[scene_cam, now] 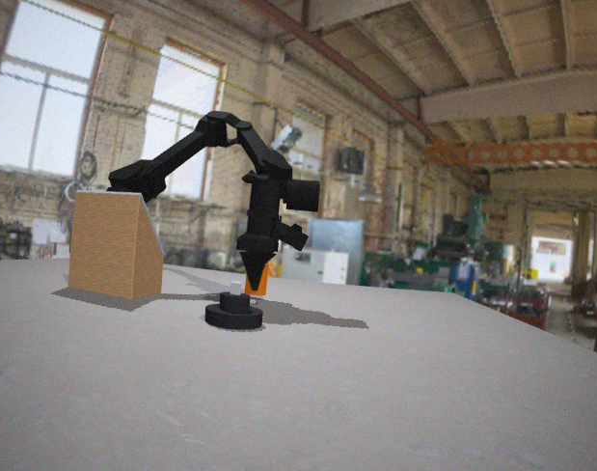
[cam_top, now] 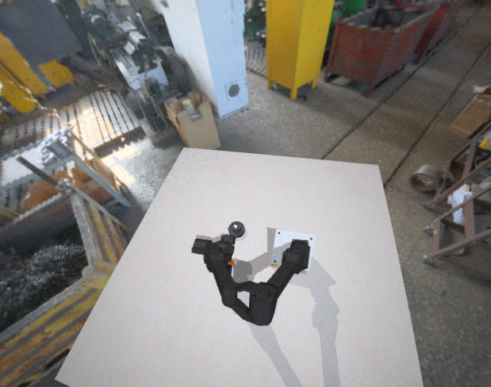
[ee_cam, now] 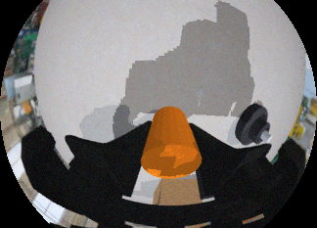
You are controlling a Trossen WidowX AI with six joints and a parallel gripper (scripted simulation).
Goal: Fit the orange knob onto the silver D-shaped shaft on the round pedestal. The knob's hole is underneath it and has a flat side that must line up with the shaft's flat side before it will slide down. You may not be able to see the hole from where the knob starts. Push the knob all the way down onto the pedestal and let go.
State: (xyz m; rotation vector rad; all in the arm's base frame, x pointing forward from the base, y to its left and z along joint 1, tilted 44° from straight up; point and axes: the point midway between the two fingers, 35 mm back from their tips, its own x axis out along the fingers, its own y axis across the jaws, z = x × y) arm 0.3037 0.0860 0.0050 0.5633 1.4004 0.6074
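Now: the black round pedestal 170 mm to the right of my gripper tip. From my gripper tip the other things lie so: orange knob (30 mm above).
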